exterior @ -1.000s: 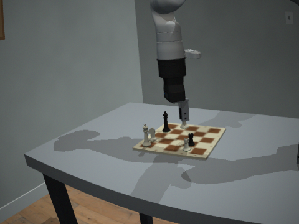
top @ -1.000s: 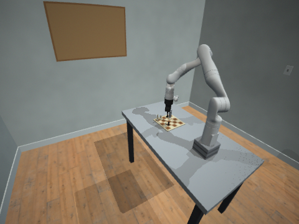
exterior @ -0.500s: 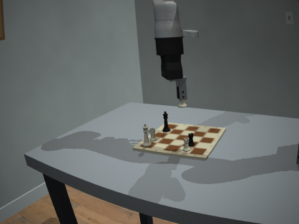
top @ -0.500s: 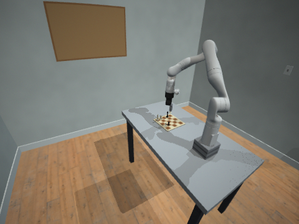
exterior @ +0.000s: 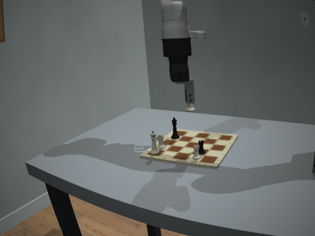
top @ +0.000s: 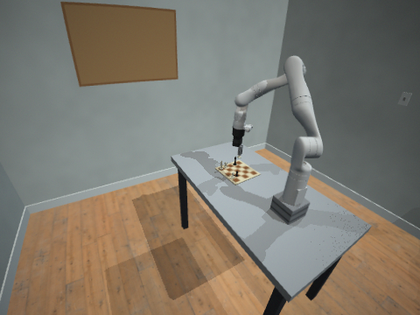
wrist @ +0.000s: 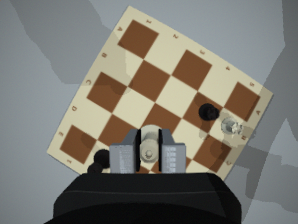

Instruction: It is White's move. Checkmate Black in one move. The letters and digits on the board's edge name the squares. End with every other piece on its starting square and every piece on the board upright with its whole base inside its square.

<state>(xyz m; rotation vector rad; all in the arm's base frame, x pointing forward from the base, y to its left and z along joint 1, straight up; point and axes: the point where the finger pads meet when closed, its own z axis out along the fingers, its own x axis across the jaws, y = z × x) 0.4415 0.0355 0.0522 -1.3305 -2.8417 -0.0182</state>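
Right now my hand is 70 mm short of the black king, 20 mm to the left of it and 110 mm above it. Also, from my hand: black rook: 60 mm behind, 40 mm to the left, 120 mm below; chessboard: 10 mm behind, 10 mm to the left, 140 mm below; white piece: 10 mm below.
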